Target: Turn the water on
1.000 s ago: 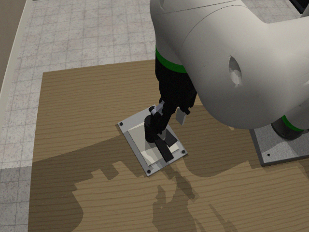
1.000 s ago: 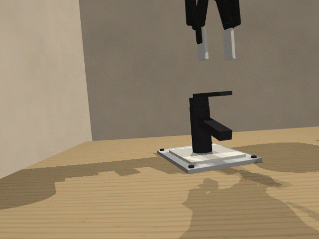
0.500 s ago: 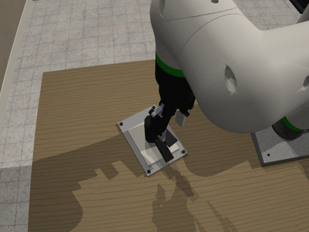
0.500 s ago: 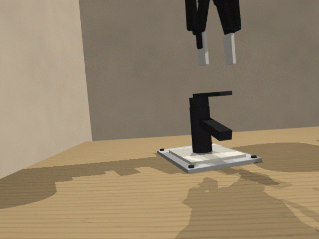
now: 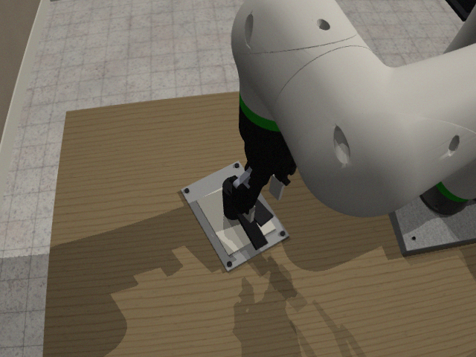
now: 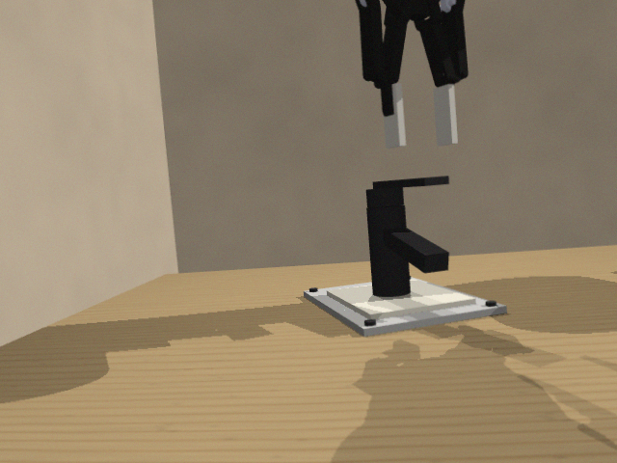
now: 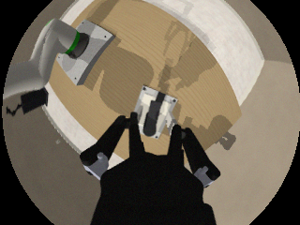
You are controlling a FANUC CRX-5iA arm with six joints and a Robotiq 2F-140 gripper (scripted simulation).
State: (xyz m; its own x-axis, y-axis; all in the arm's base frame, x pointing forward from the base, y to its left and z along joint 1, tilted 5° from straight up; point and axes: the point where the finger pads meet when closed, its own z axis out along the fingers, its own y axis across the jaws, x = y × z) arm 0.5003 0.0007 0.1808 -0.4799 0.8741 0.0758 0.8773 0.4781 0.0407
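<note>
The lever is 1 cm ahead of my hand, 3 cm to the right of it and 7 cm below it. Round my hand: tap (3 cm ahead, 5 cm to the right, 12 cm below).
</note>
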